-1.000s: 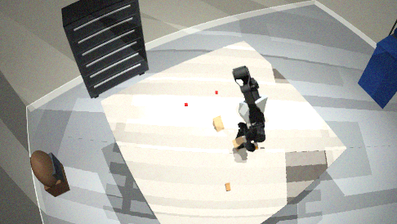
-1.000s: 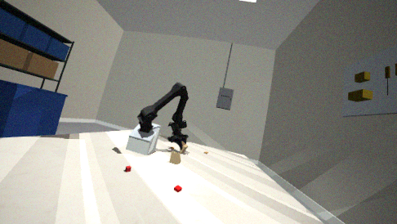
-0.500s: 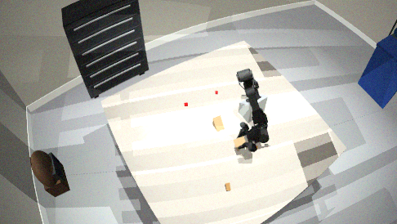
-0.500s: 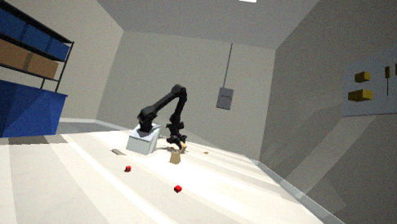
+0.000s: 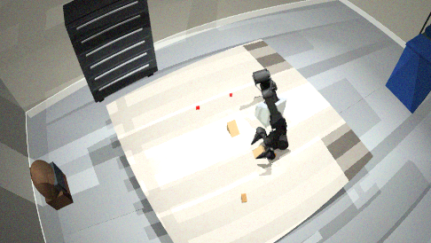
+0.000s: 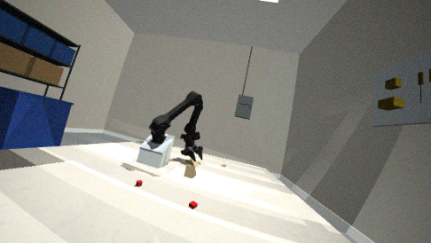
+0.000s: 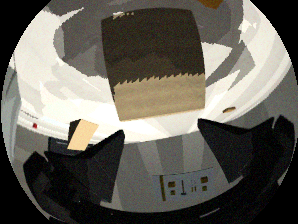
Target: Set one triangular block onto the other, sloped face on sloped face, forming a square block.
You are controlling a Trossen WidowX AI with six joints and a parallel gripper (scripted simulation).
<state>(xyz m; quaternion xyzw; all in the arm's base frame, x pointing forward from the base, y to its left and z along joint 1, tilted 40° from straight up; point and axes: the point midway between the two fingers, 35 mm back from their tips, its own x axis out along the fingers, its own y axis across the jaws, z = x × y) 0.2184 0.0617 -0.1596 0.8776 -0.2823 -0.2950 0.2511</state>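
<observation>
The tan triangular block lies 5 cm behind my gripper tip, 2 cm to the left of it and 2 cm below it. Round my gripper tip: small yellow piece (10 cm behind, 7 cm to the left, 4 cm below).
</observation>
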